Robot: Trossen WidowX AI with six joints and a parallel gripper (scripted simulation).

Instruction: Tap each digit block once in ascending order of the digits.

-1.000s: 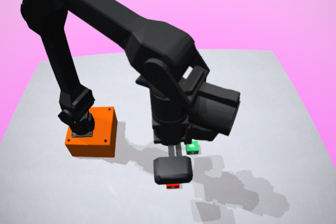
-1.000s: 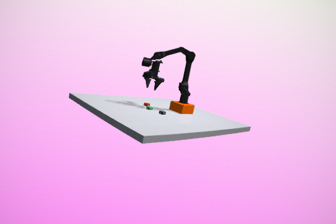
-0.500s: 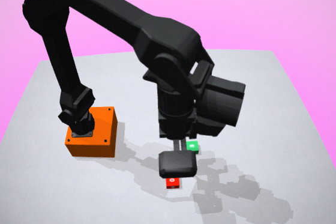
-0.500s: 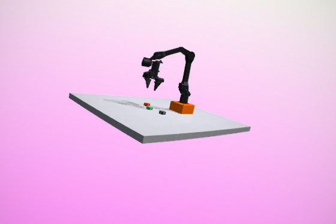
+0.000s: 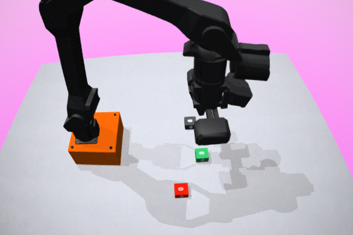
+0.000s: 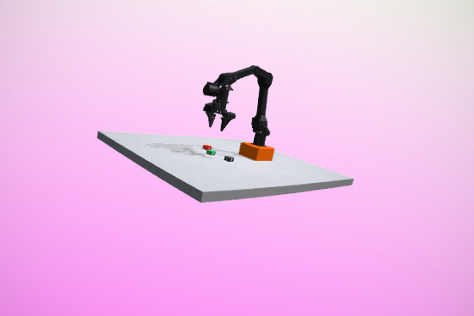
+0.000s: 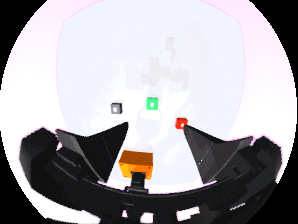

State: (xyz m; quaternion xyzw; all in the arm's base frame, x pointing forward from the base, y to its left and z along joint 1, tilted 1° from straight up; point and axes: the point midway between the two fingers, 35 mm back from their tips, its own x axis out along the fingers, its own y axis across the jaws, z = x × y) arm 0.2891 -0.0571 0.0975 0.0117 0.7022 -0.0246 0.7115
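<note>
My gripper tip is now 12 cm above the red block, 9 cm to the left of it and 6 cm past it. The rest, counted from my gripper tip: green block: 12 cm below, 1 cm to the left, 1 cm ahead; then black block: 12 cm to the left, 12 cm below, 1 cm behind.
</note>
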